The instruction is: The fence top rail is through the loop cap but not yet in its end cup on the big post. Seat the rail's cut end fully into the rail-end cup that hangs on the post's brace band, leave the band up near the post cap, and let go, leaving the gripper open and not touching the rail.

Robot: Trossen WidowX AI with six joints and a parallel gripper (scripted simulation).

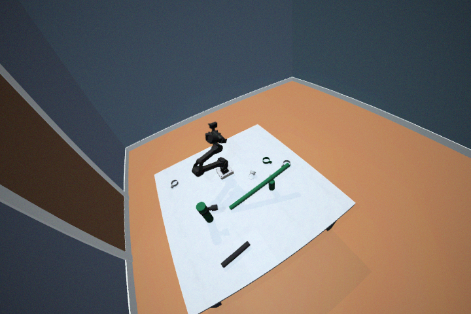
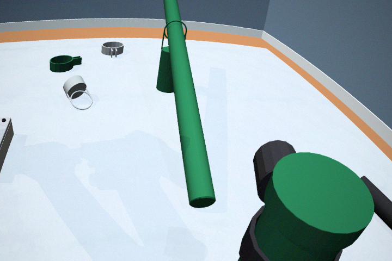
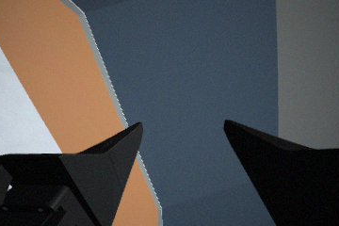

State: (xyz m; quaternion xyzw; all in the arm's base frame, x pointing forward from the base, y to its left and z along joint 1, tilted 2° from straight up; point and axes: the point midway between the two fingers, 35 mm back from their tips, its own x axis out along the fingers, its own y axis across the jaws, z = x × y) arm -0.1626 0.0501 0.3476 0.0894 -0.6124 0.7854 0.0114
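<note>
My gripper tip is 540 mm short of the dark rail-end cup, 290 mm to the left of it and 240 mm above it. Round my gripper tip: white loop cap 380 mm ahead, 370 mm below, 130 mm to the left; then green band 380 mm below, 340 mm to the left, 320 mm ahead; then small green post 580 mm ahead, 280 mm below, 190 mm to the left.
</note>
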